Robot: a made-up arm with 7 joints.
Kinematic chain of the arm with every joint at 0, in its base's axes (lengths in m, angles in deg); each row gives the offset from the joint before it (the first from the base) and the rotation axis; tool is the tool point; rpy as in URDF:
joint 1: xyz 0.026 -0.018 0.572 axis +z
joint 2: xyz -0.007 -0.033 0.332 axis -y
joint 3: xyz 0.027 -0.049 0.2 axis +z
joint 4: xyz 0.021 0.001 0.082 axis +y
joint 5: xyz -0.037 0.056 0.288 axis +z
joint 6: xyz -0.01 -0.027 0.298 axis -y
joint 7: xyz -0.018 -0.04 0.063 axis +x
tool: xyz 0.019 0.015 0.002 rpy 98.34 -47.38 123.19
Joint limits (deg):
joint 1: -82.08..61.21
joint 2: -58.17..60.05
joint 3: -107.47..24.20
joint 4: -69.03..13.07
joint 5: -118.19..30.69
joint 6: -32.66..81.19
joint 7: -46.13..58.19
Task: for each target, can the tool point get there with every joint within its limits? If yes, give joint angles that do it. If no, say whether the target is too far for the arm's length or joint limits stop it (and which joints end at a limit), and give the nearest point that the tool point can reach.
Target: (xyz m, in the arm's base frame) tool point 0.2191 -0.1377 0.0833
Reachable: no: joint limits stop it (at a limit: joint 1, joint 2, joint 4, joint 6, joint 7) | nearest point -0.0908 -0.6368 0.6056 | short by 0.786 m
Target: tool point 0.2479 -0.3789 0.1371
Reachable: no: joint limits stop it (at a limit: joint 1, joint 2, joint 3, joint 4, joint 6, joint 7) | nearest point -0.0204 -0.6641 0.6229 | short by 0.624 m
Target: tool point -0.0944 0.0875 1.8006
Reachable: yes | joints -24.28 11.03 -10.32 4.93 -86.25 62.66 28.95
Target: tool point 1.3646 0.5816 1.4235
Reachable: no: too far | nearest point 0.8367 0.3451 1.2724 | short by 0.598 m
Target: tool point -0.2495 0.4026 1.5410
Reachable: yes | joints -5.62 27.02 -87.03 -43.71 -32.06 -9.25 -2.42
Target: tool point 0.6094 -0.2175 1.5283
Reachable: yes | joints -36.67 -43.30 -84.99 -22.93 16.88 12.25 -7.38
